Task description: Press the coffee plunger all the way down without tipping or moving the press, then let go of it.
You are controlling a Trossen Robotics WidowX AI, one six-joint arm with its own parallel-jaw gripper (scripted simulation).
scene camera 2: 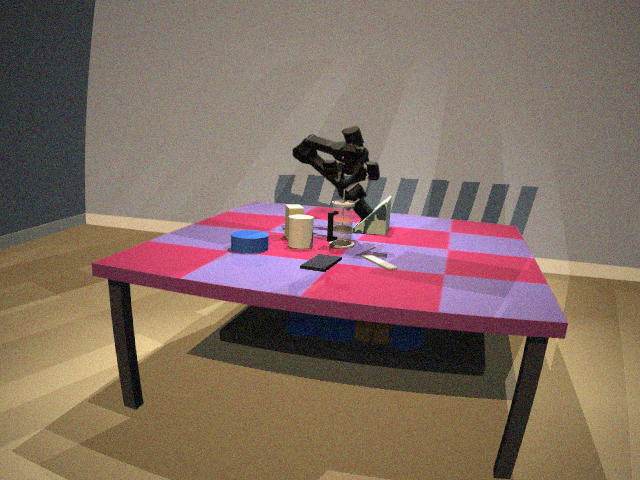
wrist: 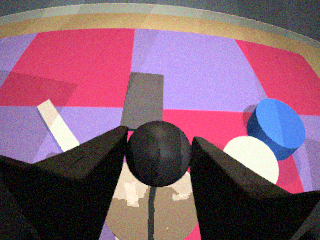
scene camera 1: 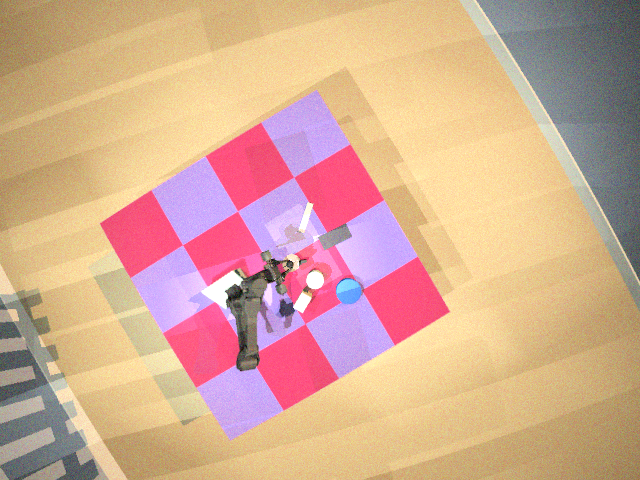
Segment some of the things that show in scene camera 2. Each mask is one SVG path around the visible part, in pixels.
My gripper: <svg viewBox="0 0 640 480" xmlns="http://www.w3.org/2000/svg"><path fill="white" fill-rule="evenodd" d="M323 163L325 177L329 179L336 178L338 184L340 184L341 180L345 179L344 174L352 175L349 185L365 181L366 172L368 172L369 180L378 180L380 177L379 164L377 162L365 163L365 147L344 144L342 149L344 157L342 161L345 160L345 164L336 160L325 160Z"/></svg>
A glass coffee press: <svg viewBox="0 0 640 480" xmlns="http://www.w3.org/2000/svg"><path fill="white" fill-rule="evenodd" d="M343 179L340 182L340 186L344 188L343 200L332 201L333 210L328 213L327 241L331 247L346 249L354 247L355 202L345 200L345 188L349 187L349 181Z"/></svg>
A blue disc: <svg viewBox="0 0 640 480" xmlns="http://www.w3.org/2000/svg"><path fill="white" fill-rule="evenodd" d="M231 234L231 249L233 251L261 253L268 250L268 234L265 232L245 230Z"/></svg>
